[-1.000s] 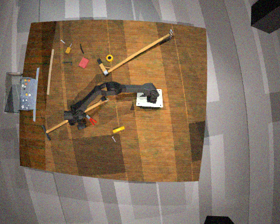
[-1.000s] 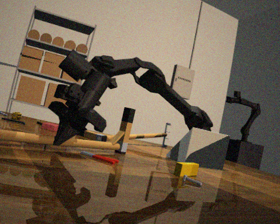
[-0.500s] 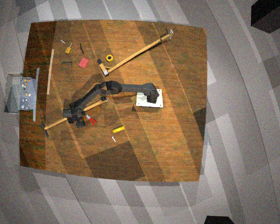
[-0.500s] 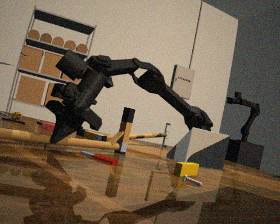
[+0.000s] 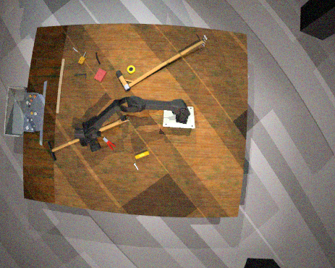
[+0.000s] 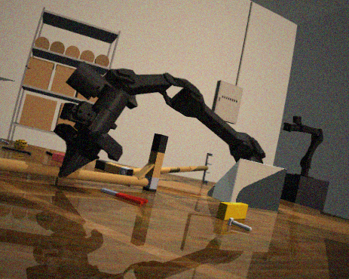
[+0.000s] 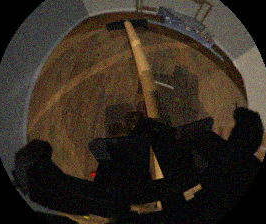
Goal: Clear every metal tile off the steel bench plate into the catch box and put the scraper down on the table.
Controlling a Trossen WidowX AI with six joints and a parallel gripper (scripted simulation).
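My gripper tip is now 2 cm short of the long scraper, 1 cm to the left of it and 5 cm below it. The rest, counted from my gripper tip: red block: 3 cm ahead, 41 cm to the right; then yellow block: 35 cm behind, 3 cm to the left, 1 cm above; then red-handled tool: 12 cm behind, 1 cm to the left, 1 cm below.
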